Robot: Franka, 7 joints.
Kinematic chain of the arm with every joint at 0, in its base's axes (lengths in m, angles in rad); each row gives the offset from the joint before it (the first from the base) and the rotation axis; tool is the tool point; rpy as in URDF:
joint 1: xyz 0 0 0.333 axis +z
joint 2: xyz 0 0 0 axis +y
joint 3: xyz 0 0 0.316 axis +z
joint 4: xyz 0.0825 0 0 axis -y
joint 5: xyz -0.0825 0 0.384 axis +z
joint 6: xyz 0 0 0 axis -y
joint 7: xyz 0.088 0 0 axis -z
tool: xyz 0 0 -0.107 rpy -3.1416 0 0
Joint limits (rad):
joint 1: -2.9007..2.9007
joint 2: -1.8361..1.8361
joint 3: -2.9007..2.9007
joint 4: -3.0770..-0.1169
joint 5: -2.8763..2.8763
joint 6: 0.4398..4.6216
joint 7: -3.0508..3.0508
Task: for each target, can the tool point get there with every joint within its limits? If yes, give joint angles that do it. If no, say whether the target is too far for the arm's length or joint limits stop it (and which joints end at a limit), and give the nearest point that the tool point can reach.
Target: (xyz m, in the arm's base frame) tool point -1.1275 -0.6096 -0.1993
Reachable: no: too far | nearest point -0.6969 -0.3768 0.0040 | short by 0.530 m
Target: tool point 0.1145 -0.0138 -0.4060
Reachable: no: joint limits stop it (at a limit: joint 2) | nearest point 0.1337 -0.0161 -0.3396 | short by 0.069 m
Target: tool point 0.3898 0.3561 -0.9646
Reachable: no: too far | nearest point 0.2918 0.2666 -0.3488 | short by 0.630 m
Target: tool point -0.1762 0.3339 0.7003
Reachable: yes | joints 0.8741 -0.8542 0.9136 -1.9753 -0.7577 1.4511 1.3197
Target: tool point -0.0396 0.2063 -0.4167
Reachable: no: joint limits stop it (at a limit: joint 2) | nearest point -0.0410 0.2137 -0.3567 | short by 0.060 m
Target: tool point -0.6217 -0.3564 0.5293
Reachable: yes | joints -0.0366 -1.4812 -1.2854 -0.7172 0.2310 1.3188 -0.1025
